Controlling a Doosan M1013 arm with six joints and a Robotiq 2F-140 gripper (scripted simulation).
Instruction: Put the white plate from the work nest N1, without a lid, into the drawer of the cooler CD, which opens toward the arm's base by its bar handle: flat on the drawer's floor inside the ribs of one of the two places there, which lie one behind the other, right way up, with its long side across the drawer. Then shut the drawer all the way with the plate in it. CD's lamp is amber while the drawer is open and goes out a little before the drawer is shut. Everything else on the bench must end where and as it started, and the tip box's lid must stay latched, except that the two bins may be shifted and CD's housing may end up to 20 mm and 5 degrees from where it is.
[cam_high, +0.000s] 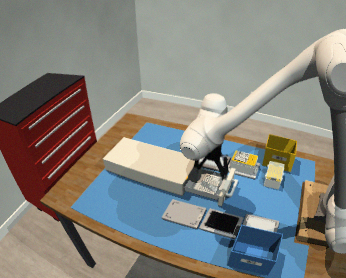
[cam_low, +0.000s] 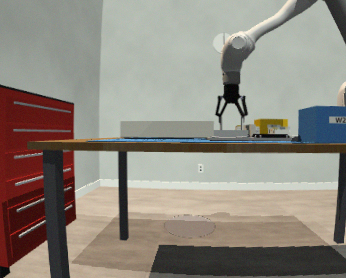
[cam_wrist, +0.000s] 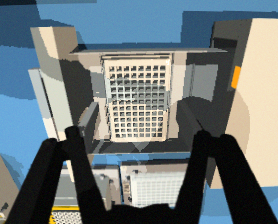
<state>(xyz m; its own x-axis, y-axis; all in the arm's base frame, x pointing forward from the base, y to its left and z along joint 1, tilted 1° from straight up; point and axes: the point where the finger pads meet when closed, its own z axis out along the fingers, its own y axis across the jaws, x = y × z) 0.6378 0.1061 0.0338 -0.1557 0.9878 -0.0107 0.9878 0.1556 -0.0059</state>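
Right now my hand is 50 mm above the white plate. The rest, counted from my hand: clear plate 80 mm ahead, 180 mm to the right, 50 mm below; then cooler CD 170 mm ahead, 30 mm to the left, 40 mm below; then drawer 40 mm ahead, 10 mm to the left, 40 mm below.
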